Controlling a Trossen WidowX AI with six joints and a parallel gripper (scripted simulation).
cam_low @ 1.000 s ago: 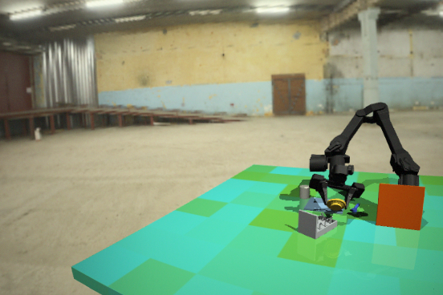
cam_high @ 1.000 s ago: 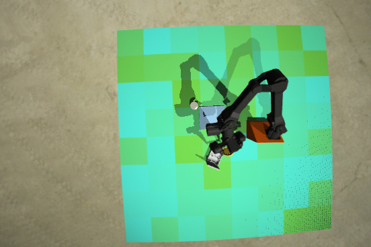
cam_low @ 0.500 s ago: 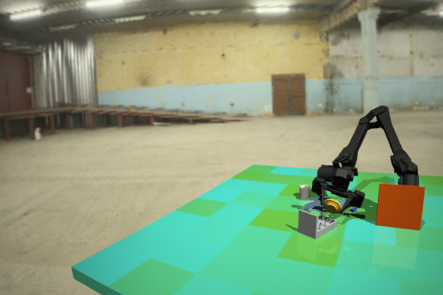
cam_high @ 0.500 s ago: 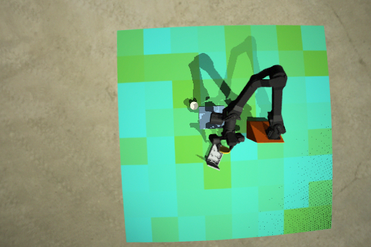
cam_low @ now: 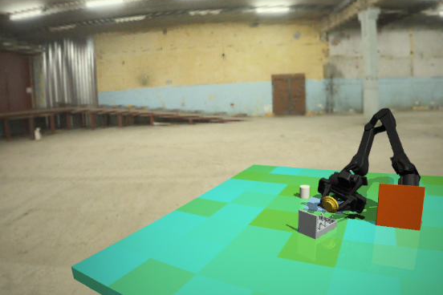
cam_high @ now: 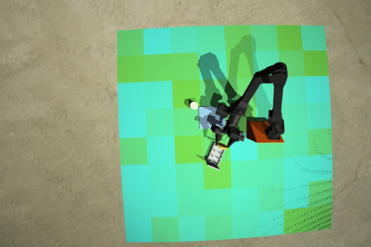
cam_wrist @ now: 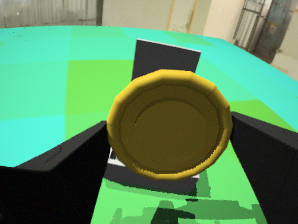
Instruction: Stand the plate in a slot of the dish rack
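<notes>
My gripper tip is now 2 cm short of the grey dish rack, 6 cm to the right of it and 4 cm above it. From my gripper tip the other things lie so: light blue mat 4 cm ahead, 16 cm to the right, 6 cm below; then yellow plate 1 cm to the right; then dark blue spoon 8 cm behind, 16 cm to the right, 6 cm below.
</notes>
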